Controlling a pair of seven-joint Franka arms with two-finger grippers.
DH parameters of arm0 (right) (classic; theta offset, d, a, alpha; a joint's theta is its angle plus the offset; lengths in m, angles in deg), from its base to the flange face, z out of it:
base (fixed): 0 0 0 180
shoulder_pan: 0 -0.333 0 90
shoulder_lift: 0 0 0 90
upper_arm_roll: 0 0.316 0.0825 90
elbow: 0 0 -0.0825 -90
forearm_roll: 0 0.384 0 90
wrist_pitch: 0 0 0.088 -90
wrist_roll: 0 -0.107 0 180
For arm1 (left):
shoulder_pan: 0 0.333 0 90
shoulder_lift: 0 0 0 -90
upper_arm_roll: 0 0.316 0.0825 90
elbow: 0 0 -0.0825 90
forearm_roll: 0 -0.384 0 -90
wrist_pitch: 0 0 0.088 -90
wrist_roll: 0 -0.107 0 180
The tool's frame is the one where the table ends.
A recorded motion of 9 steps. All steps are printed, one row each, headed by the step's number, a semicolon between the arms.
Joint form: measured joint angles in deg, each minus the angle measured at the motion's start. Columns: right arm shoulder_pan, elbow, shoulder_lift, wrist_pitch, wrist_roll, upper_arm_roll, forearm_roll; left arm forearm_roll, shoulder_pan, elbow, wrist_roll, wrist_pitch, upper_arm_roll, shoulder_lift.
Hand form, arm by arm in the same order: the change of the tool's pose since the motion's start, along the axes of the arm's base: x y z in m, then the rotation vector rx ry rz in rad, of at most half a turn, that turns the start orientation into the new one. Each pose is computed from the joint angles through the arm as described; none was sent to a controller.
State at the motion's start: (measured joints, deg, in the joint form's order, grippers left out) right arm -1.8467 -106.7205 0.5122 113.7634 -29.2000 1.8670 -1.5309; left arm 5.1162 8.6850 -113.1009 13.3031 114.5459 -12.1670 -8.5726
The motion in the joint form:
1: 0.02 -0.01 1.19 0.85 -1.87 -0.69 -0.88; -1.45 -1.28 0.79 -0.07 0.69 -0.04 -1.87
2: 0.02 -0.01 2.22 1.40 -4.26 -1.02 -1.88; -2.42 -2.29 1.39 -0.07 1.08 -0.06 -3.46
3: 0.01 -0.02 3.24 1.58 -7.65 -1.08 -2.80; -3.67 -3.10 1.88 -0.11 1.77 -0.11 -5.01
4: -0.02 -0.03 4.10 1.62 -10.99 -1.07 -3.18; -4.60 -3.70 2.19 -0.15 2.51 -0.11 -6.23
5: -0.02 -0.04 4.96 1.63 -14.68 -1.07 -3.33; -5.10 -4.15 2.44 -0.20 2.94 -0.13 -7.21
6: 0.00 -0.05 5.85 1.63 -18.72 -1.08 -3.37; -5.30 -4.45 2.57 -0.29 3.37 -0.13 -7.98
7: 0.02 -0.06 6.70 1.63 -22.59 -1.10 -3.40; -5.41 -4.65 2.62 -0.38 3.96 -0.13 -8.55
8: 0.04 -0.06 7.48 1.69 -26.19 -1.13 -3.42; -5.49 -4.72 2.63 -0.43 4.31 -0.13 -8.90
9: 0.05 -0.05 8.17 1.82 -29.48 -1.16 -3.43; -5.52 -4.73 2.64 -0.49 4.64 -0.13 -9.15
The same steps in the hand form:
1: 0.0056 -0.0078 -0.0106 -0.0108 0.0045 -0.0396; 0.0055 -0.0115 -0.0115 0.0152 0.0045 -0.0360
2: 0.0097 -0.0120 -0.0201 -0.0231 0.0104 -0.0807; 0.0091 -0.0208 -0.0223 0.0245 0.0132 -0.0622
3: 0.0129 -0.0133 -0.0303 -0.0331 0.0214 -0.1346; 0.0127 -0.0283 -0.0332 0.0375 0.0172 -0.0886
4: 0.0152 -0.0132 -0.0391 -0.0350 0.0325 -0.1893; 0.0154 -0.0337 -0.0423 0.0467 0.0182 -0.1079
5: 0.0173 -0.0133 -0.0480 -0.0336 0.0440 -0.2522; 0.0171 -0.0381 -0.0498 0.0505 0.0222 -0.1214
6: 0.0194 -0.0135 -0.0573 -0.0309 0.0561 -0.3225; 0.0183 -0.0411 -0.0562 0.0507 0.0252 -0.1298
7: 0.0212 -0.0139 -0.0663 -0.0292 0.0673 -0.3900; 0.0194 -0.0432 -0.0609 0.0499 0.0235 -0.1353
8: 0.0228 -0.0144 -0.0743 -0.0280 0.0762 -0.4532; 0.0201 -0.0440 -0.0639 0.0496 0.0231 -0.1378
9: 0.0244 -0.0147 -0.0812 -0.0268 0.0824 -0.5108; 0.0207 -0.0441 -0.0660 0.0488 0.0213 -0.1390

